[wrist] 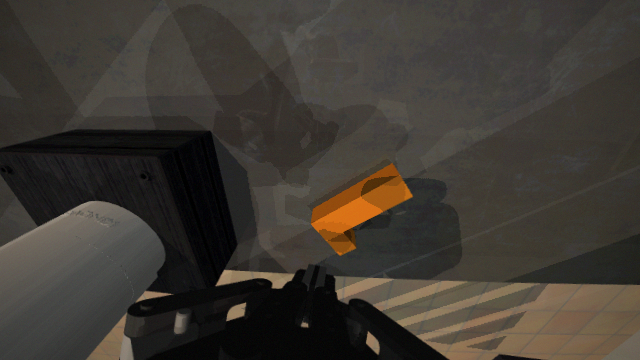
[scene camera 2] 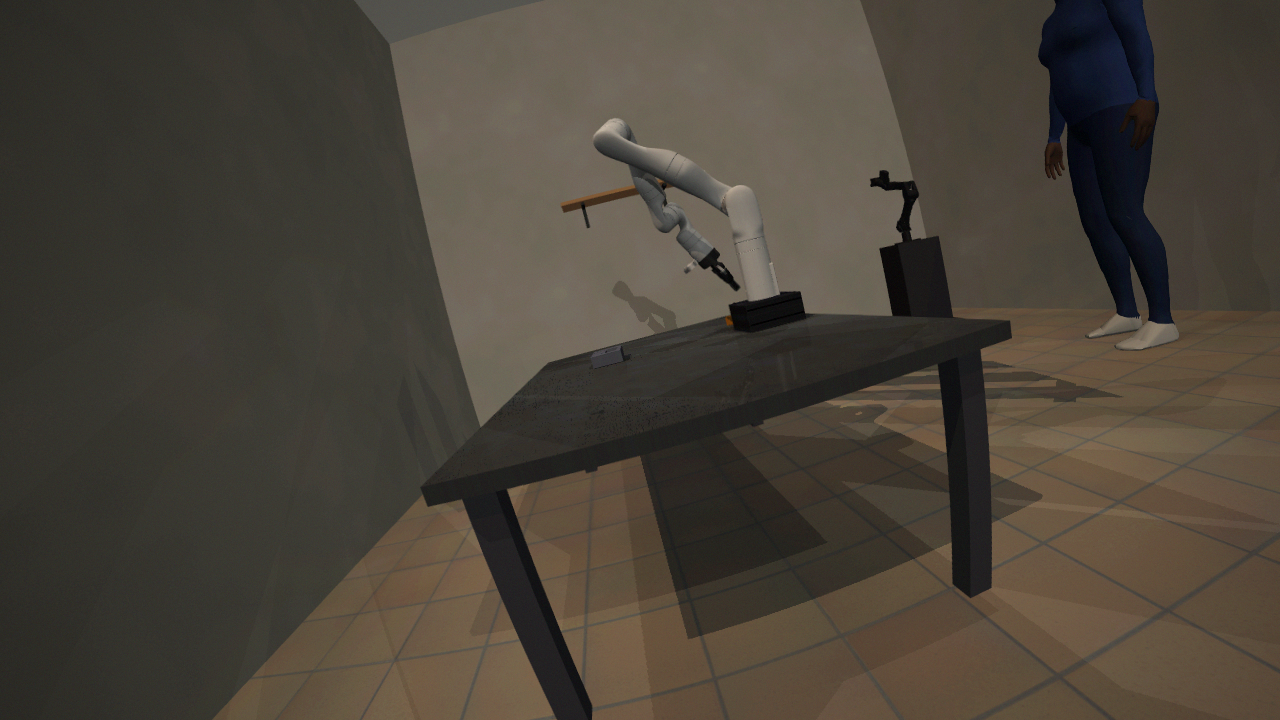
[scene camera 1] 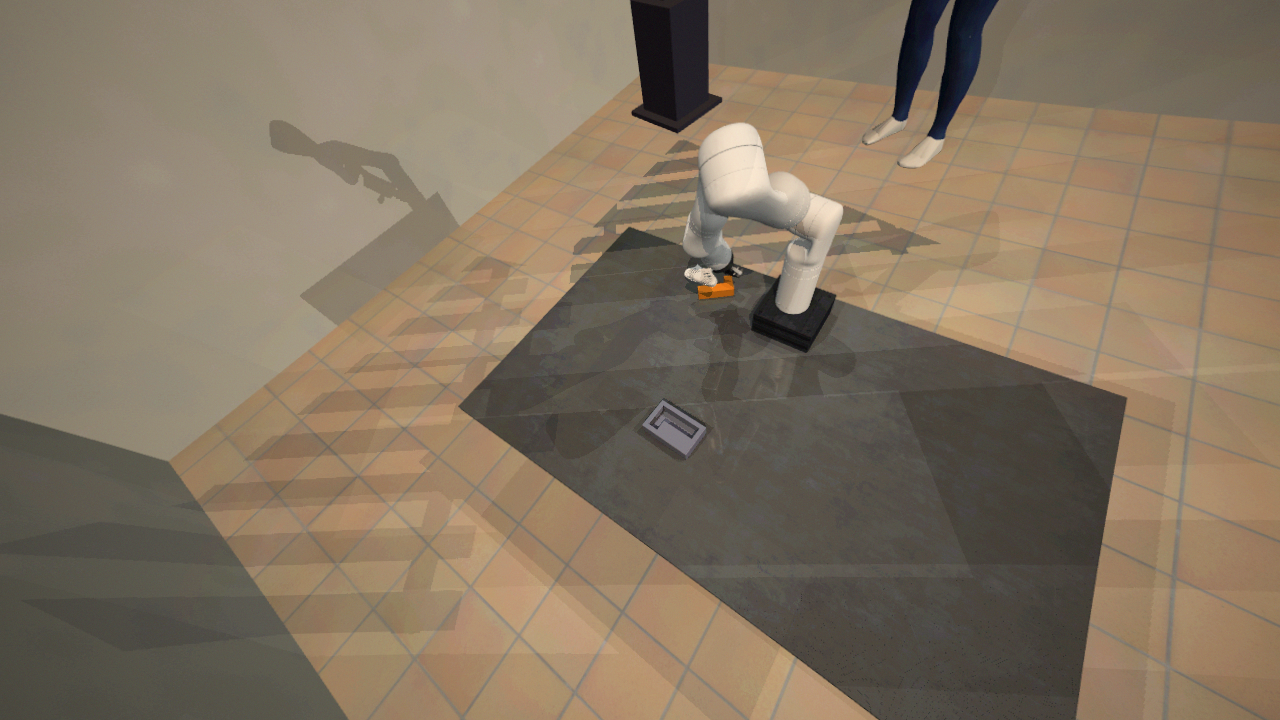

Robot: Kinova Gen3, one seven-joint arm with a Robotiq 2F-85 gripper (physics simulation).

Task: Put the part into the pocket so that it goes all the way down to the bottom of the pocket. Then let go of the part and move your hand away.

Scene:
The gripper is shut, with nothing in its grasp. Also in view: an orange L-shaped part.

